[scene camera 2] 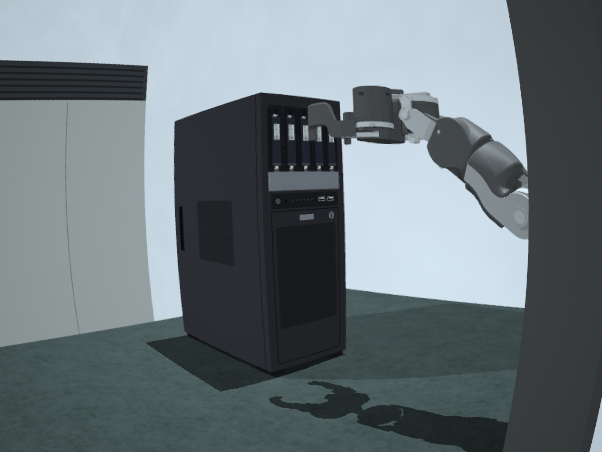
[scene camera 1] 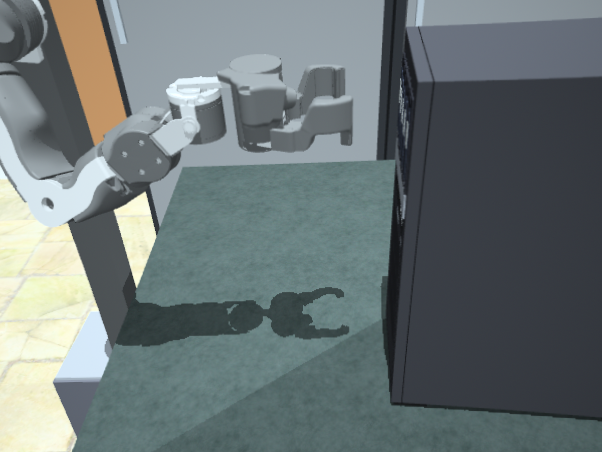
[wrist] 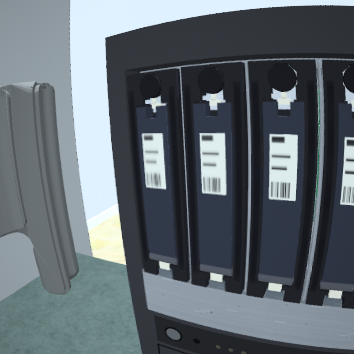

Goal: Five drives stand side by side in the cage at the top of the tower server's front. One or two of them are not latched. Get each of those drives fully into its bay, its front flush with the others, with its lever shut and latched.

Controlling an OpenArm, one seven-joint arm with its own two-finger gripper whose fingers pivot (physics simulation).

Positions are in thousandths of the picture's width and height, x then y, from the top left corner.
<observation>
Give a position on a tower server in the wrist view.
561, 112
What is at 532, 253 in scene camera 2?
My gripper.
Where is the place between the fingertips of my gripper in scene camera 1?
579, 231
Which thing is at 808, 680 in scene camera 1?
A tower server.
</observation>
